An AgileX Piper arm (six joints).
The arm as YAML. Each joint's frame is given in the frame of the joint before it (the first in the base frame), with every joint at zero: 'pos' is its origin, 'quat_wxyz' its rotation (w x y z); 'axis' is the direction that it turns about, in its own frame. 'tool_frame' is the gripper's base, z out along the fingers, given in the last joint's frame.
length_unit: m
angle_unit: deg
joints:
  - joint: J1
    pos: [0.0, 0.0, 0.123]
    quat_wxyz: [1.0, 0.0, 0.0, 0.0]
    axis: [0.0, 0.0, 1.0]
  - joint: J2
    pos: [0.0, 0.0, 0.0]
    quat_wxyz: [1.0, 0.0, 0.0, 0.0]
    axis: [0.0, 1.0, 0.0]
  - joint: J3
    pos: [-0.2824, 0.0, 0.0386]
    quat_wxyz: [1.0, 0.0, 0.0, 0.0]
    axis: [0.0, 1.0, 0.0]
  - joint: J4
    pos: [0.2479, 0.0, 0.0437]
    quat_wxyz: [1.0, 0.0, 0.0, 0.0]
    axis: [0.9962, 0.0, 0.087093]
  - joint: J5
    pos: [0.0, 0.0, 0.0]
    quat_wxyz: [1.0, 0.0, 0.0, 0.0]
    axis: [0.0, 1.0, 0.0]
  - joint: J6
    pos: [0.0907, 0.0, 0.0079]
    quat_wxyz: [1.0, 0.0, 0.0, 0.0]
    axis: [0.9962, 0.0, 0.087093]
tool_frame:
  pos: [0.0, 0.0, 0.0]
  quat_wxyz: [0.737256, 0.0, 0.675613, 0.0]
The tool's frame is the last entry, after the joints.
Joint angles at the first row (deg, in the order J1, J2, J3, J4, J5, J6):
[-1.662 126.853 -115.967 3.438 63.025 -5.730]
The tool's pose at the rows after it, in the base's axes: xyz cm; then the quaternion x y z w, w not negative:
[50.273, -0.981, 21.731, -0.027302, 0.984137, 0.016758, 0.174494]
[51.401, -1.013, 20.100, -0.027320, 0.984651, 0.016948, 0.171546]
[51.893, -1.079, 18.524, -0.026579, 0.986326, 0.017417, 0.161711]
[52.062, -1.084, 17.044, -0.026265, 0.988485, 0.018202, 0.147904]
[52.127, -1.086, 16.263, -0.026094, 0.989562, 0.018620, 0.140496]
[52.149, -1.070, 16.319, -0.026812, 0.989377, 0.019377, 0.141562]
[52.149, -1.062, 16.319, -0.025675, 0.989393, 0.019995, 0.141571]
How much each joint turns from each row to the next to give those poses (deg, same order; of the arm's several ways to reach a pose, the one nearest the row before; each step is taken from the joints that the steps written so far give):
[0.000 5.901 -6.474 -0.115 1.719 0.000]
[0.000 3.897 -3.727 0.000 0.173 0.000]
[-0.057 2.405 -1.200 0.000 -0.059 0.001]
[0.000 1.663 -0.058 0.000 0.001 0.000]
[0.000 0.858 0.000 0.000 0.000 0.000]
[0.001 0.001 -0.116 0.115 0.001 -0.115]
[-0.001 -0.001 0.003 0.057 -0.002 0.115]

